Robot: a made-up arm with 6 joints. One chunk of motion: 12 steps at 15 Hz.
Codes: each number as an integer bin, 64 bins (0 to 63) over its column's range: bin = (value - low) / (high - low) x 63, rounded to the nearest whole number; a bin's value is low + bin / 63 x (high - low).
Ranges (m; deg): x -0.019..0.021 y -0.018..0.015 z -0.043..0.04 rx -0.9..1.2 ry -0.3..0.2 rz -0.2..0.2
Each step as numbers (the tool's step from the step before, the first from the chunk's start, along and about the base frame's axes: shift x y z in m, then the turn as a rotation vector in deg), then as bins.
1 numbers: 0.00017 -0.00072 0.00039 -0.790 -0.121 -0.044
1 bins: 30 33 33 3 23 25
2 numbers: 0.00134 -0.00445 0.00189 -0.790 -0.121 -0.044
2 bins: 32 26 34 3 23 25
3 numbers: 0.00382 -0.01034 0.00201 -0.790 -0.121 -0.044
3 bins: 36 15 34 3 23 25
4 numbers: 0.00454 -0.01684 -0.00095 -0.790 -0.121 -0.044
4 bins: 37 2 32 3 23 25
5 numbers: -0.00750 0.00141 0.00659 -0.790 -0.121 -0.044
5 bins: 18 37 38 3 23 25
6 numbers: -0.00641 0.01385 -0.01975 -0.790 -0.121 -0.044
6 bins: 20 61 18 3 23 25
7 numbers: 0.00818 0.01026 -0.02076 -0.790 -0.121 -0.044
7 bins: 43 54 17 3 23 25
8 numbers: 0.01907 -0.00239 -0.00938 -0.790 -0.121 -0.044
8 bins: 60 30 26 3 23 25
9 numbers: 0.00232 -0.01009 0.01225 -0.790 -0.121 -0.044
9 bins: 34 15 42 3 23 25
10 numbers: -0.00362 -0.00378 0.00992 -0.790 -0.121 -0.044
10 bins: 24 27 40 3 23 25
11 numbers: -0.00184 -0.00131 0.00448 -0.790 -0.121 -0.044
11 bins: 27 32 36 3 23 25
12 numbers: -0.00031 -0.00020 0.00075 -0.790 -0.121 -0.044
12 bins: 29 34 33 3 23 25
